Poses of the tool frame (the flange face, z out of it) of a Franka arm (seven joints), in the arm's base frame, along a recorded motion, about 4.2 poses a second.
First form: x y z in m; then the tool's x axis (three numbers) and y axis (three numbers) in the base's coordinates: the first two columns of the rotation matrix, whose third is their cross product.
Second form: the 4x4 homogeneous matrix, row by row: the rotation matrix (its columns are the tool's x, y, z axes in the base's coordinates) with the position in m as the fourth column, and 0 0 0 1 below. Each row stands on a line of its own. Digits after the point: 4 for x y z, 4 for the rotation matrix.
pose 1, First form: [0.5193, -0.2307, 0.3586, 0.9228, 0.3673, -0.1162, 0.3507, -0.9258, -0.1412]
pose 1, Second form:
0.9228, 0.3507, -0.1594, 0.5193
0.3673, -0.9258, 0.0895, -0.2307
-0.1162, -0.1412, -0.9831, 0.3586
0, 0, 0, 1

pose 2, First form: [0.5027, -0.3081, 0.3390, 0.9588, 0.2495, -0.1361, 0.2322, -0.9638, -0.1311]
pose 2, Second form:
0.9588, 0.2322, -0.1639, 0.5027
0.2495, -0.9638, 0.0941, -0.3081
-0.1361, -0.1311, -0.9820, 0.3390
0, 0, 0, 1

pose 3, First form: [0.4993, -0.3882, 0.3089, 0.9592, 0.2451, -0.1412, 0.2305, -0.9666, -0.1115]
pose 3, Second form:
0.9592, 0.2305, -0.1638, 0.4993
0.2451, -0.9666, 0.0744, -0.3882
-0.1412, -0.1115, -0.9837, 0.3089
0, 0, 0, 1

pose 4, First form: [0.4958, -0.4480, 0.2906, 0.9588, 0.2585, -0.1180, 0.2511, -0.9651, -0.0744]
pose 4, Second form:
0.9588, 0.2511, -0.1331, 0.4958
0.2585, -0.9651, 0.0417, -0.4480
-0.1180, -0.0744, -0.9902, 0.2906
0, 0, 0, 1

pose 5, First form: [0.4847, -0.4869, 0.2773, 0.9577, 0.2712, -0.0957, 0.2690, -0.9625, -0.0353]
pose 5, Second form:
0.9577, 0.2690, -0.1017, 0.4847
0.2712, -0.9625, 0.0081, -0.4869
-0.0957, -0.0353, -0.9947, 0.2773
0, 0, 0, 1

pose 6, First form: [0.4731, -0.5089, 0.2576, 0.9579, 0.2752, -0.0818, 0.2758, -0.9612, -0.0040]
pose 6, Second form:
0.9579, 0.2758, -0.0797, 0.4731
0.2752, -0.9612, -0.0187, -0.5089
-0.0818, -0.0040, -0.9966, 0.2576
0, 0, 0, 1

